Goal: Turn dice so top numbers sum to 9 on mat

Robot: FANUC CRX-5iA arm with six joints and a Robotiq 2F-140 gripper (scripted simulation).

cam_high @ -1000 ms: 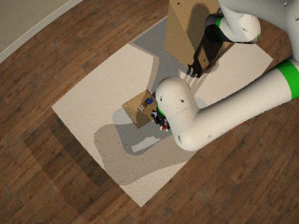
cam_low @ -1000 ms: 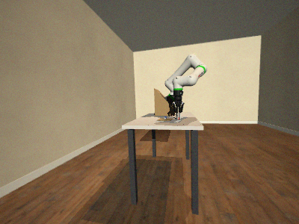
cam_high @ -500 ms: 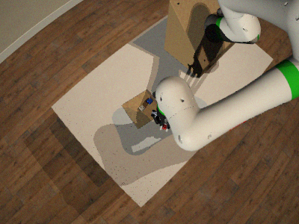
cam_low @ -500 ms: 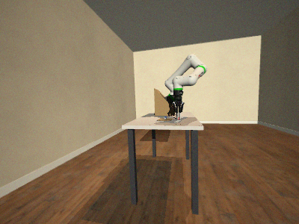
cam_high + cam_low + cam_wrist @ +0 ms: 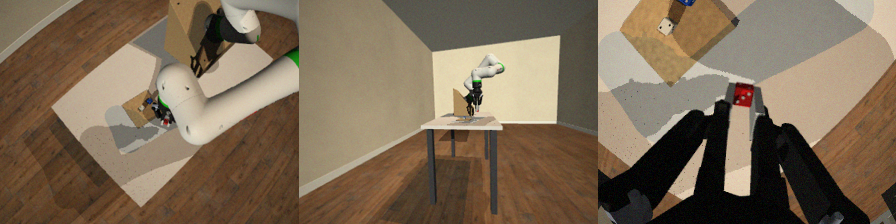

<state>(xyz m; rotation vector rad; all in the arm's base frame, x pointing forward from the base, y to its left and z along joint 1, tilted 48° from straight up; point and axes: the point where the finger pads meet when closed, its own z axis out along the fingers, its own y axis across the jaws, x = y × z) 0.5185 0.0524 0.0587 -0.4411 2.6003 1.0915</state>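
The blue die is 13 cm to the right of my hand, 10 cm below it and 6 cm behind it. The rest, counted from my hand: white die (14 cm to the right, 10 cm below, 1 cm behind); then mat (14 cm to the right, 11 cm below, 1 cm behind); then red die (3 cm below).
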